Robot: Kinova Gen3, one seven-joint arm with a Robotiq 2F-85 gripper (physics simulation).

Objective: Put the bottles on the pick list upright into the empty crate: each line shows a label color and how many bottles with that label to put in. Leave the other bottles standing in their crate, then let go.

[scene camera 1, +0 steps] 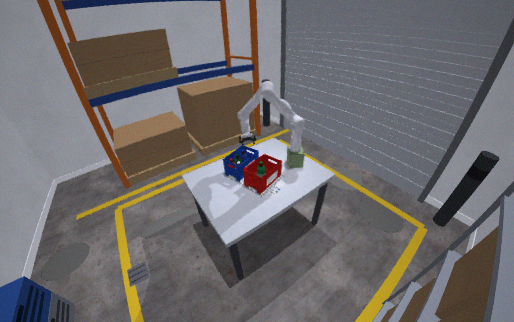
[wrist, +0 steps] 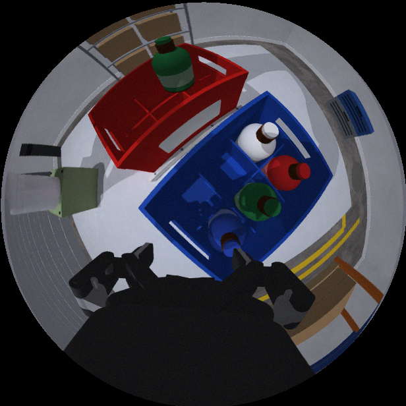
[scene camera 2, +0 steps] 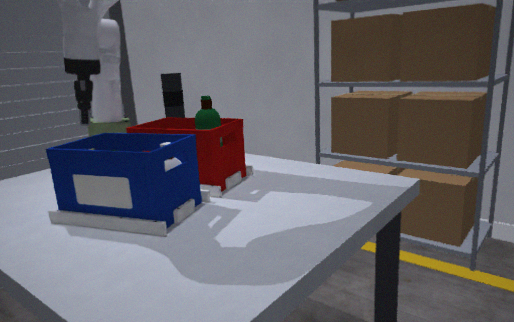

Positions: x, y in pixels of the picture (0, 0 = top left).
Labels:
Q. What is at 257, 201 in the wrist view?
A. A green bottle.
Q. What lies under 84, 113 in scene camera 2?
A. My gripper.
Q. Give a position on a white bottle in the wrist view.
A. At 257, 140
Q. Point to a green bottle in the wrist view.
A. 172, 64

